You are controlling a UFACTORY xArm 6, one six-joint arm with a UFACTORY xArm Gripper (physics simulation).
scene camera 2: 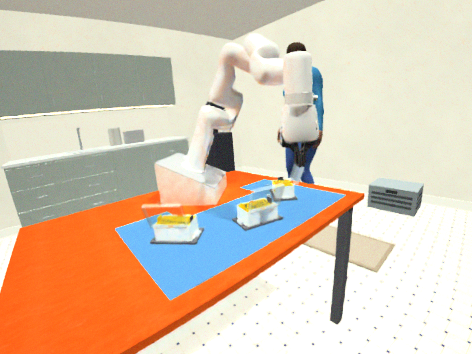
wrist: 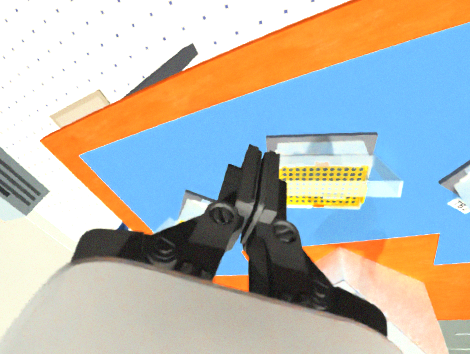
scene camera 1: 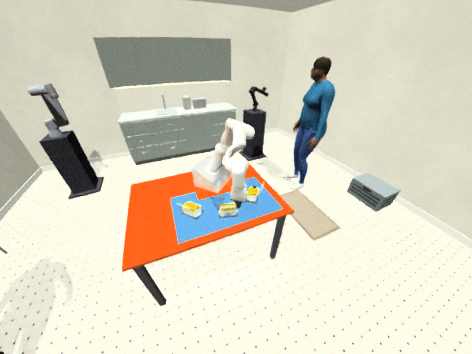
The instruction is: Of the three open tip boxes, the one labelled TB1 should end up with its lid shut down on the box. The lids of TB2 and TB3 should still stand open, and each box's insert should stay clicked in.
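Places are measured from the arm's base along level axes (x back, y right, z up), in metres.
Pixels of known places: gripper, fingertip midpoint: (scene camera 2: 300, 166) (wrist: 255, 169) (scene camera 1: 238, 207); arm's base, link origin: (scene camera 2: 193, 168) (scene camera 1: 212, 170).
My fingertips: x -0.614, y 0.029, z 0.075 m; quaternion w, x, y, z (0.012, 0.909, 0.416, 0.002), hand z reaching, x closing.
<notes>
Ahead of a thing's pixels: the offset from my fingertips to its top centre. "*": to the spot under its first point. Level surfaces: height alone.
TB1, the middle box (scene camera 1: 228, 212) (scene camera 2: 257, 215) (wrist: 325, 186), is white with a yellow insert that looks seated; its label does not show. Its clear lid {dx +0.114, dy +0.023, dz -0.063 m} (scene camera 1: 218, 201) (scene camera 2: 266, 193) (wrist: 385, 188) stands open. TB2 {* dx +0.216, dy +0.268, dz -0.113 m} (scene camera 1: 192, 210) (scene camera 2: 176, 231) is at the left in the scene views, lid open; part shows at the wrist view's right edge. TB3 (scene camera 1: 252, 194) (scene camera 2: 284, 190) is at the right, lid {* dx +0.218, dy -0.328, dz -0.125 m} (scene camera 2: 296, 174) open; my fingers partly hide it in the wrist view. My gripper (scene camera 1: 239, 204) (scene camera 2: 299, 165) (wrist: 255, 169) is shut and empty, above the mat, beside TB1 towards TB3.
The boxes stand on a blue mat {dz -0.217 m} (scene camera 1: 200, 230) (scene camera 2: 175, 275) (wrist: 210, 135) on the orange table {dz -0.220 m} (scene camera 1: 145, 220) (scene camera 2: 60, 280) (wrist: 300, 35). The arm's pale base (scene camera 1: 210, 176) (scene camera 2: 187, 185) stands behind the mat. A person (scene camera 1: 315, 115) stands beyond the table's right end.
</notes>
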